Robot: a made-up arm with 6 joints.
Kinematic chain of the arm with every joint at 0, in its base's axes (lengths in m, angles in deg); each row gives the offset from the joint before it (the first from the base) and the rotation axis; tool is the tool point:
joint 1: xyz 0 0 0.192 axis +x
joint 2: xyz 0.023 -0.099 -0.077 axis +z
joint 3: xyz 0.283 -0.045 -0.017 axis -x
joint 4: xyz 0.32 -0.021 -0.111 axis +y
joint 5: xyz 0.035 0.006 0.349 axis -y
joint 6: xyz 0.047 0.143 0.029 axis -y
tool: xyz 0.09 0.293 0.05
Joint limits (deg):
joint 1: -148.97..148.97
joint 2: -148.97..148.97
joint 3: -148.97..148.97
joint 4: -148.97..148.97
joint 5: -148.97..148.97
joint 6: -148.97..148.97
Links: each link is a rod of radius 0.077 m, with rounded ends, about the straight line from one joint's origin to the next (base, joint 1, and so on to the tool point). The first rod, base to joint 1, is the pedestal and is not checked.
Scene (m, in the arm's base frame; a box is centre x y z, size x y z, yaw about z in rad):
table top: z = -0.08
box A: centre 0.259 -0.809 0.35 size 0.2 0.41 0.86 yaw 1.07
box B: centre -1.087 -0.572 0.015 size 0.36 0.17 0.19 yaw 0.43
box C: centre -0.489 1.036 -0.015 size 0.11 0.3 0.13 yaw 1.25
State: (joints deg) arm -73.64 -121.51 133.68 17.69 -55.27 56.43
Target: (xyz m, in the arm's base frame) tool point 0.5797 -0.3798 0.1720
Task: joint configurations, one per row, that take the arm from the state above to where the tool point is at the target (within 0.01 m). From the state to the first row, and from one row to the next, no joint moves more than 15 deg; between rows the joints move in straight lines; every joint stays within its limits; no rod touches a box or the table.
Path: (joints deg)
1: -82.48 -118.99 120.72 7.28 -42.17 48.92
2: -91.33 -116.46 107.76 -3.13 -29.06 41.42
3: -100.17 -113.94 94.80 -13.54 -15.96 33.91
4: -109.01 -111.41 81.84 -23.96 -2.86 26.40
5: -117.86 -108.89 68.88 -34.37 10.25 18.89
6: -102.98 -95.53 67.40 -36.79 -0.11 31.99
7: -88.10 -82.17 65.93 -39.21 -10.47 45.09
8: -73.23 -68.82 64.45 -41.63 -20.82 58.19
9: -58.35 -55.46 62.97 -44.05 -31.18 71.29

